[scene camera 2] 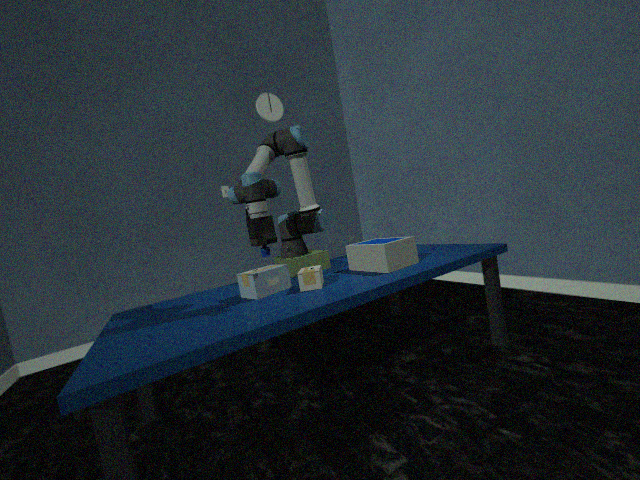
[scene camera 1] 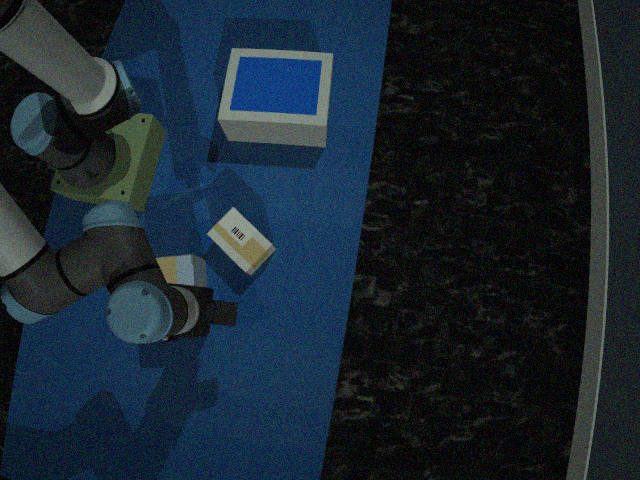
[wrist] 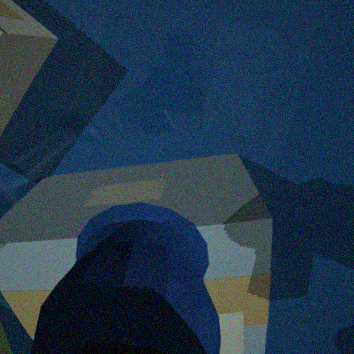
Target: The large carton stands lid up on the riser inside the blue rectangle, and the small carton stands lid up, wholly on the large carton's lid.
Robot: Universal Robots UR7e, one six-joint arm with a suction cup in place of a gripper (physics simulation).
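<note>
The large carton (scene camera 1: pixel 182 269) (scene camera 2: pixel 263 281) (wrist: pixel 232 253) lies on the blue table, pale with a tan band, mostly hidden under the arm's wrist in scene camera 1. My suction cup (scene camera 2: pixel 266 251) (wrist: pixel 140 225) hangs just above its top face, with suction off and nothing on it. The small carton (scene camera 1: pixel 240 240) (scene camera 2: pixel 310 277) (wrist: pixel 17 63) stands lid up on the table beside it, turned at an angle, its barcode label on top. The white riser (scene camera 1: pixel 273 130) (scene camera 2: pixel 382 256) stands further along the table, and the blue rectangle (scene camera 1: pixel 276 85) (scene camera 2: pixel 381 240) on its top is bare.
The arm's green base block (scene camera 1: pixel 139 154) (scene camera 2: pixel 310 258) stands at the table's near-left side, close to both cartons. The blue table (scene camera 1: pixel 289 335) (scene camera 2: pixel 207 330) ends at a long edge on the right, with dark floor (scene camera 1: pixel 465 258) beyond it.
</note>
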